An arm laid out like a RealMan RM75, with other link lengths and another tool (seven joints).
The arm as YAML. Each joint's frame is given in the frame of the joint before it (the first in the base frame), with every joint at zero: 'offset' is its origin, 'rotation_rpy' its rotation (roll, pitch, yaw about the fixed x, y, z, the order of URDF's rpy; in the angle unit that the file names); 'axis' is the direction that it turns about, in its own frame. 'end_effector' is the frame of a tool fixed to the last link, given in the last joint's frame.
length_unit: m
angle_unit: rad
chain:
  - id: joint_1
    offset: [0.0, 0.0, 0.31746]
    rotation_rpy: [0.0, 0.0, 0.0]
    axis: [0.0, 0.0, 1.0]
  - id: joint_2
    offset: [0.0, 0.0, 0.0]
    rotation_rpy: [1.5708, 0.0, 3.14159]
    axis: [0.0, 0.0, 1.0]
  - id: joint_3
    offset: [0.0, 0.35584, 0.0]
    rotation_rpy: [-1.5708, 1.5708, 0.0]
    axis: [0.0, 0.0, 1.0]
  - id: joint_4
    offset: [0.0, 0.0, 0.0]
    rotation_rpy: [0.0, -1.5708, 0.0]
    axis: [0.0, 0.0, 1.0]
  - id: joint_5
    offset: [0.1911, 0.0, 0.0]
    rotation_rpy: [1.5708, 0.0, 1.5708]
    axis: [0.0, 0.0, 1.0]
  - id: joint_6
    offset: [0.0, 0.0, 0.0]
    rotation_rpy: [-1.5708, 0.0, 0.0]
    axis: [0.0, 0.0, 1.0]
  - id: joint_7
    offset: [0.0, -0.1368, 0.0]
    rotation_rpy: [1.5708, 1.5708, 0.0]
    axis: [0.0, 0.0, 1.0]
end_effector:
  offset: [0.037, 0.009, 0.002]
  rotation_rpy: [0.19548, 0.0, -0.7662]
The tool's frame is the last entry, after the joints.
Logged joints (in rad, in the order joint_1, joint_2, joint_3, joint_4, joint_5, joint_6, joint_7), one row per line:
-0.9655, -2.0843, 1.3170, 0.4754, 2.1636, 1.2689, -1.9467
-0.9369, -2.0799, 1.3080, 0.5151, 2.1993, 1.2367, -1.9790
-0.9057, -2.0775, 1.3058, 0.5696, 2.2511, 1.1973, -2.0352
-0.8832, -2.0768, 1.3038, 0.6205, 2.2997, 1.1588, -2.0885
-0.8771, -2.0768, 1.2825, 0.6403, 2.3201, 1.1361, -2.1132
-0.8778, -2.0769, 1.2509, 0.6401, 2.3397, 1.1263, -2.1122
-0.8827, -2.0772, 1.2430, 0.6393, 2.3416, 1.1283, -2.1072
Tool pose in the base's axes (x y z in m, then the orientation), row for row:
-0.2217, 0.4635, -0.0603, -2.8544, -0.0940, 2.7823
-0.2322, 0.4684, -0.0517, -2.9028, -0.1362, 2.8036
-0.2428, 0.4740, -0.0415, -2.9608, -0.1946, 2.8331
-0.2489, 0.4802, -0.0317, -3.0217, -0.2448, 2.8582
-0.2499, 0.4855, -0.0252, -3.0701, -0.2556, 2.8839
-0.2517, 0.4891, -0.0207, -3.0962, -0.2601, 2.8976
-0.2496, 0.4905, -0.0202, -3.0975, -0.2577, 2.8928
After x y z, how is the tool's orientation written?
As angles about the fixed x, y, z axes (roll, pitch, yaw), in radians.
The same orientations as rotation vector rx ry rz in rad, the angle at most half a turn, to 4 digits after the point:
-0.5112, -2.9281, 0.3979
-0.4726, -2.9133, 0.3152
-0.4222, -2.8835, 0.2173
-0.3857, -2.8543, 0.1211
-0.3567, -2.8564, 0.0546
-0.3417, -2.8576, 0.0190
-0.3492, -2.8592, 0.0167

